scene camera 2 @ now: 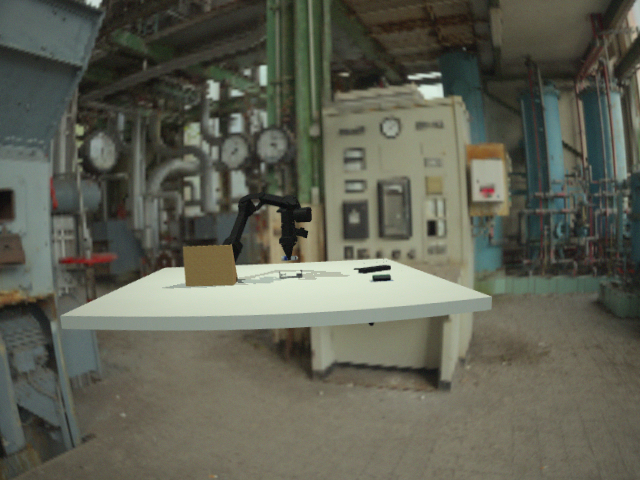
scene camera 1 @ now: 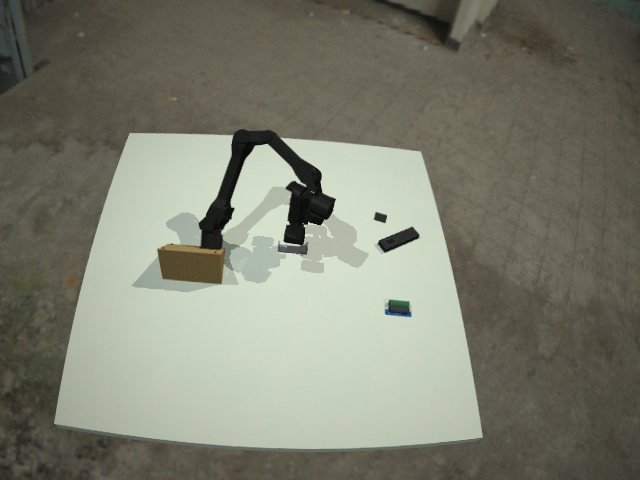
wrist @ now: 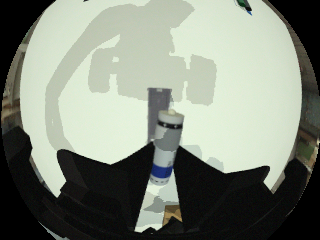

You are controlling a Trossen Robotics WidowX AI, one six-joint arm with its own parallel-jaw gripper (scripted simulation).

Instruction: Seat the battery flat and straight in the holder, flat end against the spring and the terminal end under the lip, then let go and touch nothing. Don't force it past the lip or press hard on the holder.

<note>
My gripper carries a battery.
My gripper is seen too in the wrist view.
</note>
